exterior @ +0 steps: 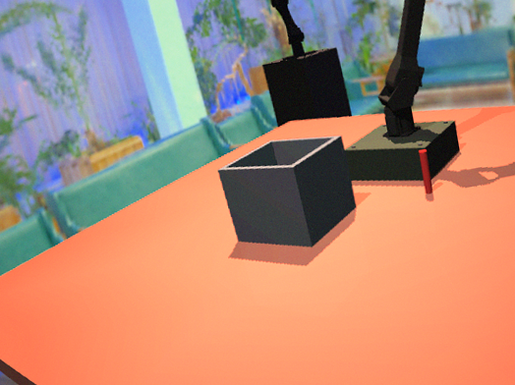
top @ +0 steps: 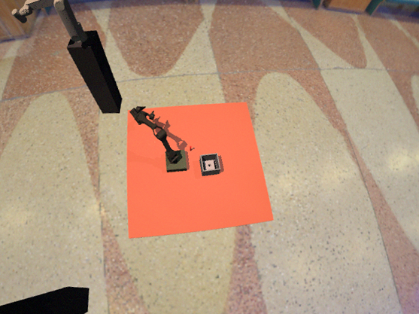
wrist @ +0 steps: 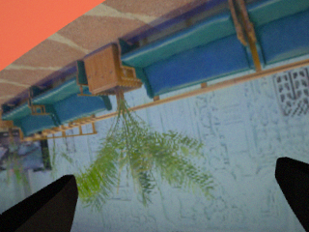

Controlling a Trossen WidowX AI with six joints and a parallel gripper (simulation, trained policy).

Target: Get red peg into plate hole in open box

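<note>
My gripper tip is 38 cm short of the red peg, 30 cm to the left of it and 22 cm above it. The rest, counted from my gripper tip: pale plate: 56 cm ahead, 48 cm to the right, 21 cm below.
</note>
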